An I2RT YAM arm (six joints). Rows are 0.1 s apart.
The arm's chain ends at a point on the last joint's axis. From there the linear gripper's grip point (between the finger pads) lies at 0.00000 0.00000 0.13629 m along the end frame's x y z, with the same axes.
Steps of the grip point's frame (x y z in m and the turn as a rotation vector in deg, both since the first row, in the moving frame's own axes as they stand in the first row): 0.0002 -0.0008 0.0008 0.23 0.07 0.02; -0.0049 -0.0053 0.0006 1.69 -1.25 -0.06; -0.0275 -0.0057 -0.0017 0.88 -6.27 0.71; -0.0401 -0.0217 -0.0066 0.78 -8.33 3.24; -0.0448 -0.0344 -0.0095 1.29 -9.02 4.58; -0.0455 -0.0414 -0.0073 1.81 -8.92 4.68; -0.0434 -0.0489 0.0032 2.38 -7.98 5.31; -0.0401 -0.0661 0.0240 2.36 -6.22 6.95
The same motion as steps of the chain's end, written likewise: 0.0000 -0.0003 0.0008 0.23 0.07 0.02; -0.0019 -0.0013 0.0007 1.69 -1.25 -0.06; -0.0126 -0.0035 -0.0009 0.88 -6.27 0.71; -0.0204 -0.0193 -0.0051 0.78 -8.33 3.24; -0.0236 -0.0305 -0.0078 1.29 -9.02 4.58; -0.0246 -0.0363 -0.0056 1.81 -8.92 4.68; -0.0248 -0.0424 0.0046 2.38 -7.98 5.31; -0.0257 -0.0596 0.0249 2.36 -6.22 6.95
